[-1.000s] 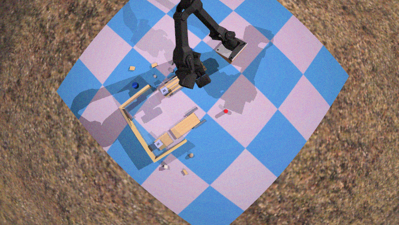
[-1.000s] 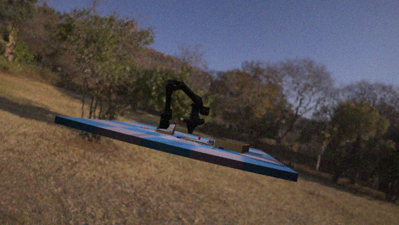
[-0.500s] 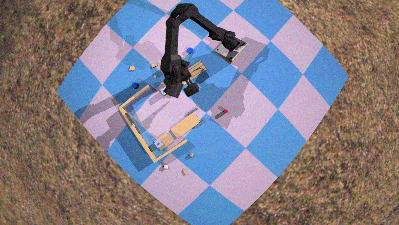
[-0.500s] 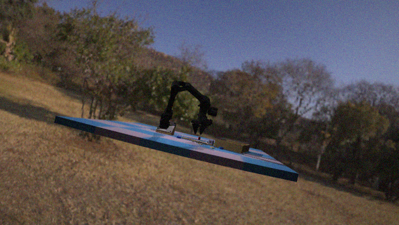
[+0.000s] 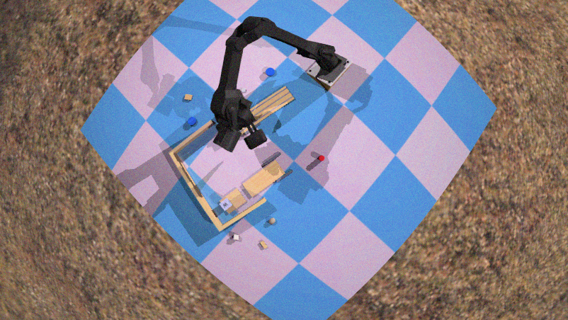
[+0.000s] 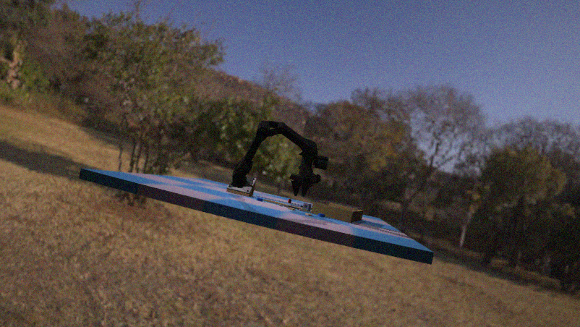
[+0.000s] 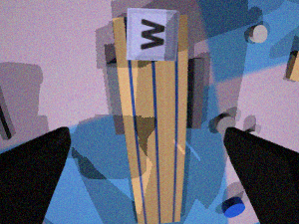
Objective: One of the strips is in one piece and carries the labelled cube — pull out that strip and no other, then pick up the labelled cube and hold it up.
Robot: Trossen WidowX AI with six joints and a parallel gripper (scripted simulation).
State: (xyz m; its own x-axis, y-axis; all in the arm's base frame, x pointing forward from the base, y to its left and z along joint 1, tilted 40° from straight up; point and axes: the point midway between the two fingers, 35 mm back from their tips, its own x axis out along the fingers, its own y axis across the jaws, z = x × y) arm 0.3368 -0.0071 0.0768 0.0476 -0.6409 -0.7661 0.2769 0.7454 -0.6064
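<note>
Now: the strip 50 mm behind my gripper tip and 60 mm below it.
</note>
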